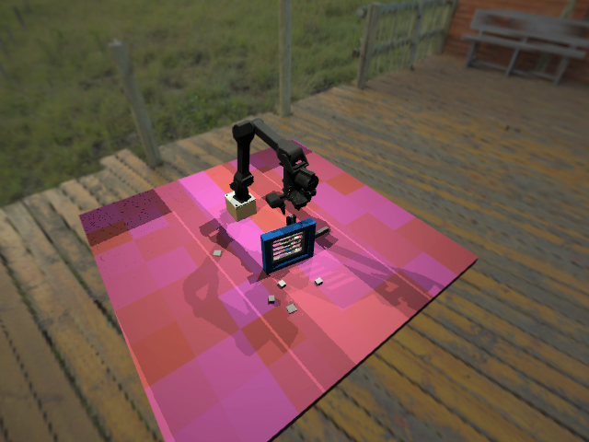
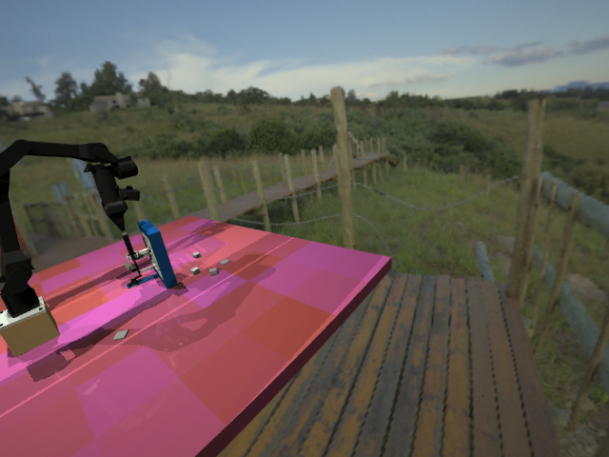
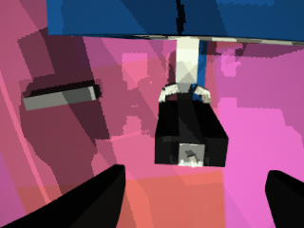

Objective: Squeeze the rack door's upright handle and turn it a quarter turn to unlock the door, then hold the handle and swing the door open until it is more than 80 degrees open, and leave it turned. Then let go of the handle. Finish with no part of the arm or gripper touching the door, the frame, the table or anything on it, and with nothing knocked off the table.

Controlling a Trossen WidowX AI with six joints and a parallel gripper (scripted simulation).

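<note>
Now: gripper tip 9 cm above the dark door handle. From my gripper tip the other things lie so: grey bar (4 cm ahead, 15 cm to the left, 19 cm below).
</note>
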